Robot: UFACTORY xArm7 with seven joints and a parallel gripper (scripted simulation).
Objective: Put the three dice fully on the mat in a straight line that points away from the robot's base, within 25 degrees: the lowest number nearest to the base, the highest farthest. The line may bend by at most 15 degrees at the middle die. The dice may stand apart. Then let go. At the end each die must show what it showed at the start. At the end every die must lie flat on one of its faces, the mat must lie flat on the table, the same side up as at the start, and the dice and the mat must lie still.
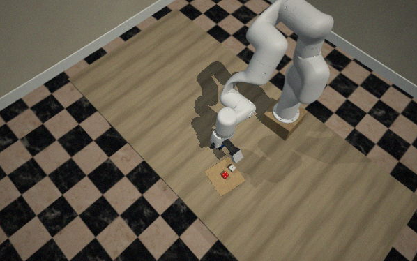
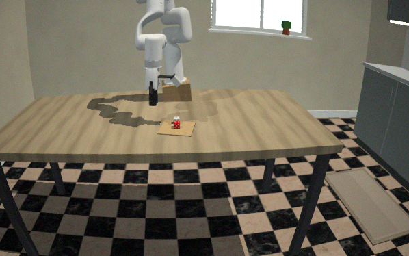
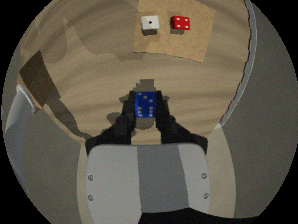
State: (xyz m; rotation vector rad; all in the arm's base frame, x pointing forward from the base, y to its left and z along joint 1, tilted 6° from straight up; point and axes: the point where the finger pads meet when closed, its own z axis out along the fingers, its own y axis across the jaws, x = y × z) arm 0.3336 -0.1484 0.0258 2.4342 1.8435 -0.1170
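Now: hand 9 cm to the right of the red die, 9 cm above it and 8 cm short of it. From my hand the other things lie so: blue die 1 cm below; then white die 10 cm to the left, 9 cm below, 3 cm ahead; then tan mat 10 cm below, 9 cm to the left, 8 cm ahead.
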